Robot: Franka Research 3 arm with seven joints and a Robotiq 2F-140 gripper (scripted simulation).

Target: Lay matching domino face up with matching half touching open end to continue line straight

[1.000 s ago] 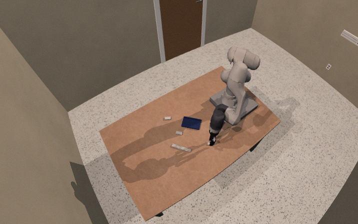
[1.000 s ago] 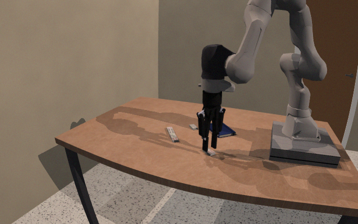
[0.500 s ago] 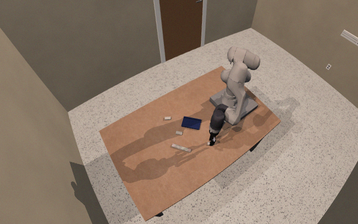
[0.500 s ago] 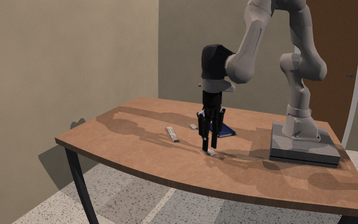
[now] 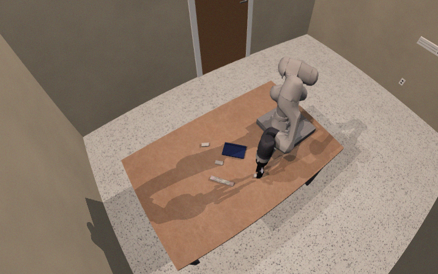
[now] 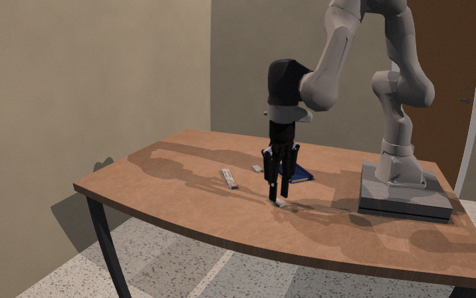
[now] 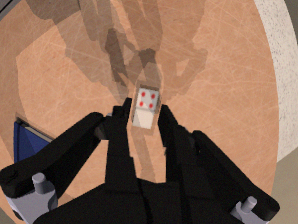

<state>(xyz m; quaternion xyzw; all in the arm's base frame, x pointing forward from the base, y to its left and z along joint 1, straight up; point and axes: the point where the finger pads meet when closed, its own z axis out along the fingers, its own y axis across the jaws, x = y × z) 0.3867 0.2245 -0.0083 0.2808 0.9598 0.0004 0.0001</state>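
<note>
Now: hand 50 mm above the domino. Round my hand: dark blue book: 250 mm to the right, 40 mm below, 20 mm ahead.
</note>
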